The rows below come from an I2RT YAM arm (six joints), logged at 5 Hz.
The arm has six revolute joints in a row. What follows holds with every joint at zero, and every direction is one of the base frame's.
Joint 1 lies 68.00 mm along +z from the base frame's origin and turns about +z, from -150.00 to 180.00 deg.
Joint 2 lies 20.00 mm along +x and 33.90 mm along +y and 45.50 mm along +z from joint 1 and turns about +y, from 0.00 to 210.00 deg.
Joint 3 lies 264.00 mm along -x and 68.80 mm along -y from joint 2 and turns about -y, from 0.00 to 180.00 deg.
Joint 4 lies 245.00 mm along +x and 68.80 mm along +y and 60.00 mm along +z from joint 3 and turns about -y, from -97.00 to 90.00 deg.
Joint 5 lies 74.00 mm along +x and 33.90 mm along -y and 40.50 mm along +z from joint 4 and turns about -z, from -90.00 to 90.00 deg.
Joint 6 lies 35.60 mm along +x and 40.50 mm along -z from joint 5 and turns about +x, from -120.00 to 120.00 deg.
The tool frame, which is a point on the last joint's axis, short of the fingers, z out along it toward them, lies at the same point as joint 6; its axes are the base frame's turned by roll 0.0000, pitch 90.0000 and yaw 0.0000 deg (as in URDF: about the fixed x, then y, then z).
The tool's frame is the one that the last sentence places.
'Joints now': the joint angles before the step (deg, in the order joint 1, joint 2, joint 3, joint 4, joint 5, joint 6). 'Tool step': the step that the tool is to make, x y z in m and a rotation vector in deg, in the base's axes. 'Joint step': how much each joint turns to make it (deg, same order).
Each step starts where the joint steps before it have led.
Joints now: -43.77, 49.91, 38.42, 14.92, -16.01, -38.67
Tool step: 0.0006, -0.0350, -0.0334, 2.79, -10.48, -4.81
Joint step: -6.06, 9.23, -7.47, 24.63, 0.01, 10.01
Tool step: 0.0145, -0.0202, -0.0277, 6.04, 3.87, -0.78
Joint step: -0.36, 8.10, 0.52, 0.70, 0.54, 0.88
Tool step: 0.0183, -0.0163, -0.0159, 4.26, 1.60, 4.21
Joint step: 0.27, 7.81, 2.71, 1.33, -3.87, 1.77
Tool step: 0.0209, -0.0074, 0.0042, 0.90, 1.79, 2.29
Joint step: 2.10, 3.96, 5.00, -3.16, -0.19, -0.80
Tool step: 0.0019, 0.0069, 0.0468, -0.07, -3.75, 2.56
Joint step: 0.98, -4.47, 6.41, -7.28, -1.56, 2.90
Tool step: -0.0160, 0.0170, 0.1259, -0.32, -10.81, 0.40
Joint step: 0.07, -5.72, 20.56, -15.74, 0.67, 8.16
